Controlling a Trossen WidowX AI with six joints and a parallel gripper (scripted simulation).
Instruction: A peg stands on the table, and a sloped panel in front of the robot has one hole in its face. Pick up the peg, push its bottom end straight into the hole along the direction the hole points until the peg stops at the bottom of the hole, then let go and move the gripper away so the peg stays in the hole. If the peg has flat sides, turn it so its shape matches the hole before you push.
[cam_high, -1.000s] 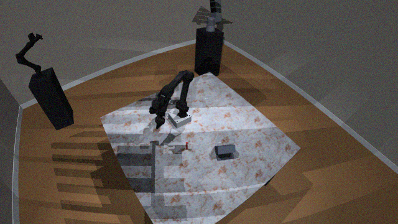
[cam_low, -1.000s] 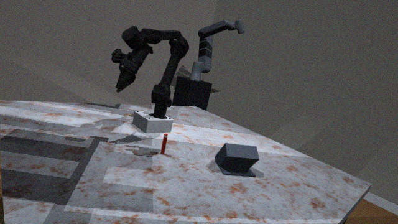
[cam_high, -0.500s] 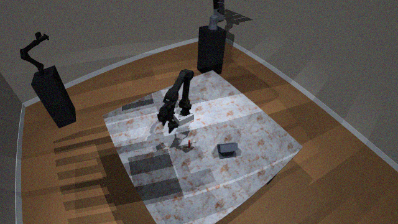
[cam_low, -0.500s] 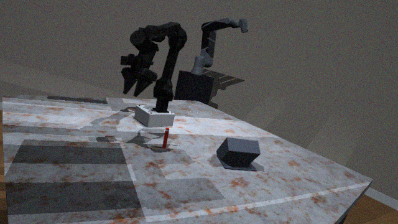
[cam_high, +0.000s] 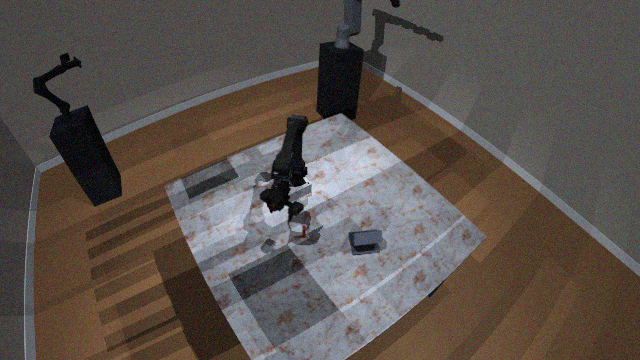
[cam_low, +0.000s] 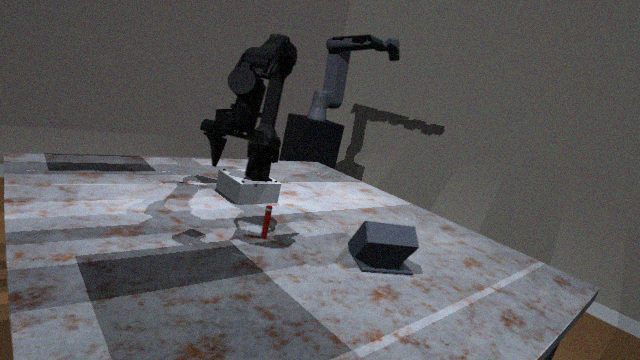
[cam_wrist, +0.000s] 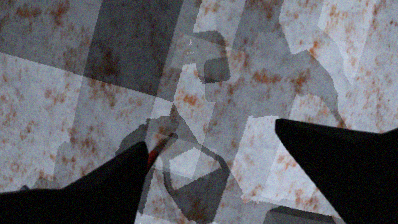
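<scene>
Right now the red round peg is 90 mm to the left of my gripper tip, 90 mm below it and 50 mm ahead of it. Also, from my gripper tip: dark sloped panel 320 mm to the left, 210 mm ahead, 110 mm below.
</scene>
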